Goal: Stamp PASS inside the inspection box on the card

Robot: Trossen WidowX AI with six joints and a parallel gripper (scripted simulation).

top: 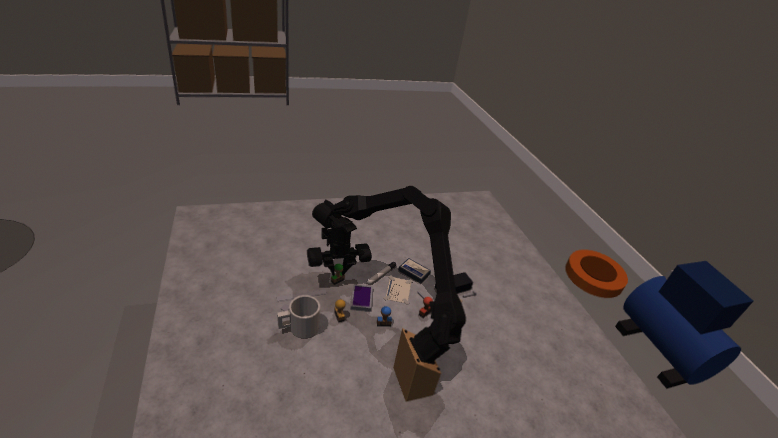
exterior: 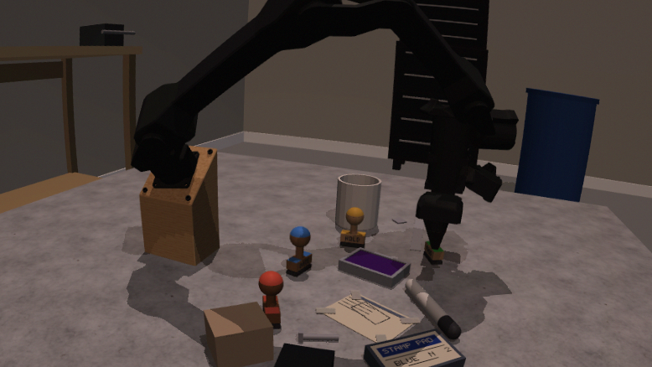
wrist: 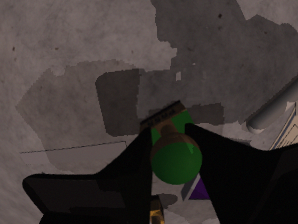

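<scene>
My gripper tip is now 9 cm past the ink pad, 5 cm to the left of it and 3 cm above it. From my gripper tip the other things lie so: green-knobbed pass stamp: right at my gripper tip; marker: 16 cm to the right, 2 cm below; beige inspection card: 17 cm to the right, 9 cm behind, 3 cm below.
</scene>
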